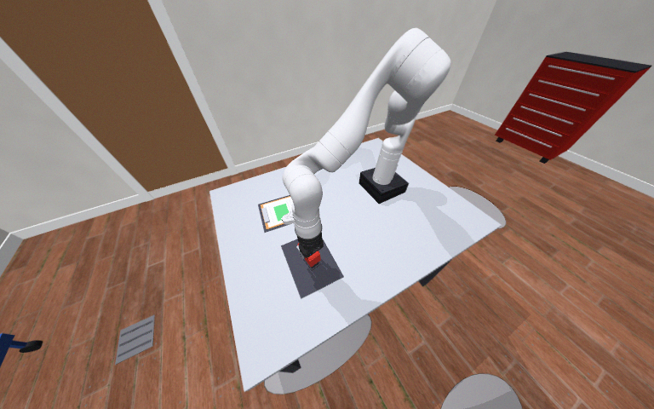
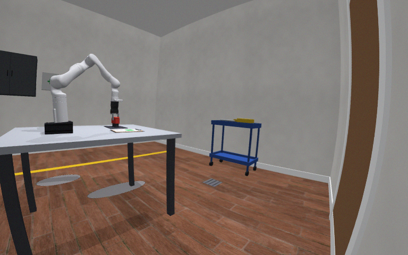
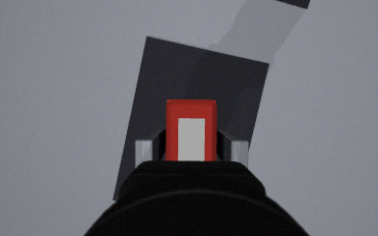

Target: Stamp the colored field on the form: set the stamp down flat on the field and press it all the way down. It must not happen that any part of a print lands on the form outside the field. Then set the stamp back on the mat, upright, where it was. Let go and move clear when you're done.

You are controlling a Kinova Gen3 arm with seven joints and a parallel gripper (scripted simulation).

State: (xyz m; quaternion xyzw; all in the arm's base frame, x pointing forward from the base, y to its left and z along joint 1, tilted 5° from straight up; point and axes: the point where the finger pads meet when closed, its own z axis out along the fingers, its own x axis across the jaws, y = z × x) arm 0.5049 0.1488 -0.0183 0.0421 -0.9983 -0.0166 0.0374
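The red stamp is 4 cm below my hand. Round my hand: dark mat (9 cm below); form (2 cm behind, 30 cm to the right, 8 cm below).
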